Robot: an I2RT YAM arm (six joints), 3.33 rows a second.
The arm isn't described. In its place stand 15 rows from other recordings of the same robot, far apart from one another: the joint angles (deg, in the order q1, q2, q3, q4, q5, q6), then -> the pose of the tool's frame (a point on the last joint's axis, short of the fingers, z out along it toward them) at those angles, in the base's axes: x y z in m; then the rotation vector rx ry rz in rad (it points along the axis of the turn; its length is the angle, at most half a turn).
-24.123 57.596 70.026 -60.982 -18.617 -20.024 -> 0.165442, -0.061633, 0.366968, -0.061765, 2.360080, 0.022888
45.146 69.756 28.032 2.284 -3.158 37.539 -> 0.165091, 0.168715, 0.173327, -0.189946, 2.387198, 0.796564
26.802 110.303 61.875 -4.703 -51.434 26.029 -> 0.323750, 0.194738, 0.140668, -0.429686, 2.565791, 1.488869
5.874 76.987 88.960 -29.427 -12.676 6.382 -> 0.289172, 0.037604, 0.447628, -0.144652, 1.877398, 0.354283
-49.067 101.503 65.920 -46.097 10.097 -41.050 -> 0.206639, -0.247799, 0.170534, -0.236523, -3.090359, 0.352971
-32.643 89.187 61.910 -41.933 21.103 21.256 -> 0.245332, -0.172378, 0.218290, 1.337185, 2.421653, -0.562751
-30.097 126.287 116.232 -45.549 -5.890 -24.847 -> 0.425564, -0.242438, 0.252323, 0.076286, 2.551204, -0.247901
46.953 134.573 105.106 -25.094 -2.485 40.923 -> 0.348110, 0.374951, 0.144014, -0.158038, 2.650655, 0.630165
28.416 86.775 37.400 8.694 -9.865 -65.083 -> 0.254728, 0.144758, 0.159099, -1.715277, 1.490100, -0.141863
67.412 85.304 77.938 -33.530 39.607 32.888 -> 0.146066, 0.292022, 0.338306, -0.290670, 2.089221, 0.249712
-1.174 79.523 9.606 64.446 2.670 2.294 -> 0.221455, -0.006197, 0.153155, 0.085673, 1.664031, -0.024023
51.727 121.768 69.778 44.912 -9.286 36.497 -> 0.283785, 0.368958, 0.168415, -0.379235, 1.828186, 1.253881
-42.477 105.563 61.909 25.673 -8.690 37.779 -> 0.308512, -0.275178, 0.208402, 1.131644, 1.503531, 0.086672
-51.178 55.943 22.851 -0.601 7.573 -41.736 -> 0.122418, -0.159621, 0.188095, 0.277108, 2.341464, -1.021472
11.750 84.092 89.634 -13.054 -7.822 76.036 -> 0.331121, 0.073822, 0.445194, 0.897358, 1.638200, 1.225289
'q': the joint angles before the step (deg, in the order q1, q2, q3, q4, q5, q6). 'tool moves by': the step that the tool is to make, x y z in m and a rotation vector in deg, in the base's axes. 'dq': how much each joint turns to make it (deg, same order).
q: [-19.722, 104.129, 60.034, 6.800, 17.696, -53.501]
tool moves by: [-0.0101, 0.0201, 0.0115, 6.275, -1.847, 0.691]
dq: [2.121, -4.492, -1.757, -4.746, -2.933, 6.264]
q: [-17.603, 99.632, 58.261, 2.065, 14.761, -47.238]
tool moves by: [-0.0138, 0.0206, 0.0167, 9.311, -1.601, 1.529]
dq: [1.941, -5.498, -0.969, -7.217, -5.809, 7.539]
